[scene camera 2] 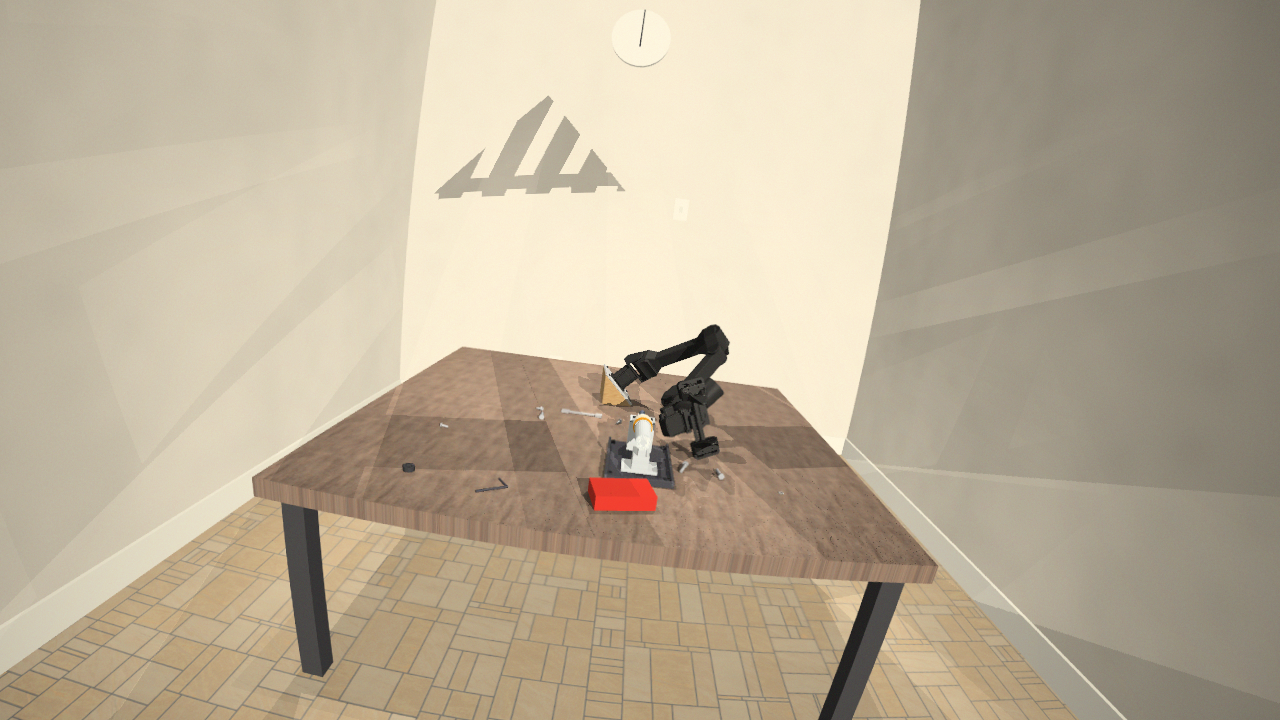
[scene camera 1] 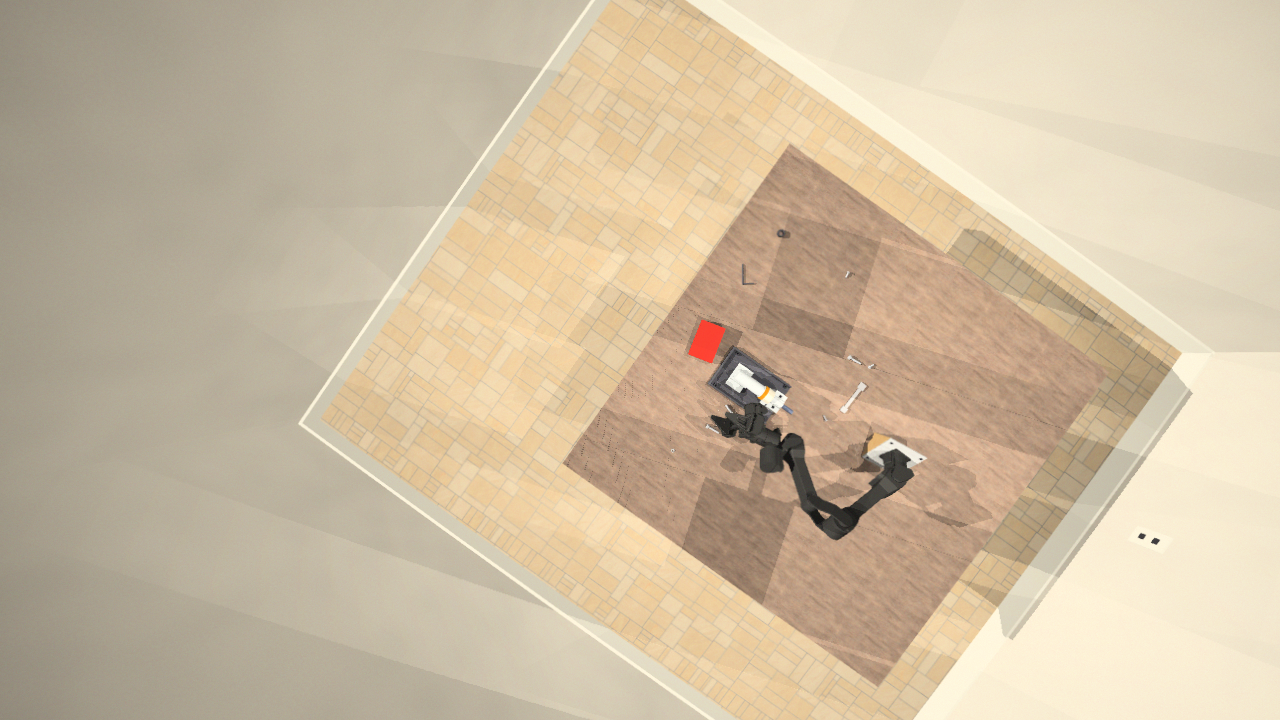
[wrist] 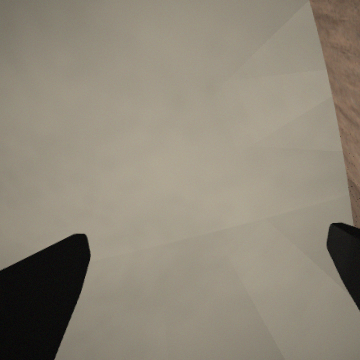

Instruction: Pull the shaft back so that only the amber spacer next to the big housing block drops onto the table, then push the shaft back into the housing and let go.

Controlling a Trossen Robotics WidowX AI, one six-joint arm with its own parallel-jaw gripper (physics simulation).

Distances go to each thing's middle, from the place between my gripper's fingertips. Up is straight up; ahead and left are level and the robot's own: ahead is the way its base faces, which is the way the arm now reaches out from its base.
The fixture (scene camera 2: 637, 458) lies 14 cm to the right of my hand, 9 cm below it and 6 cm behind it. Round my hand: red block (scene camera 2: 609, 494) (17 cm to the right, 14 cm ahead, 12 cm below).
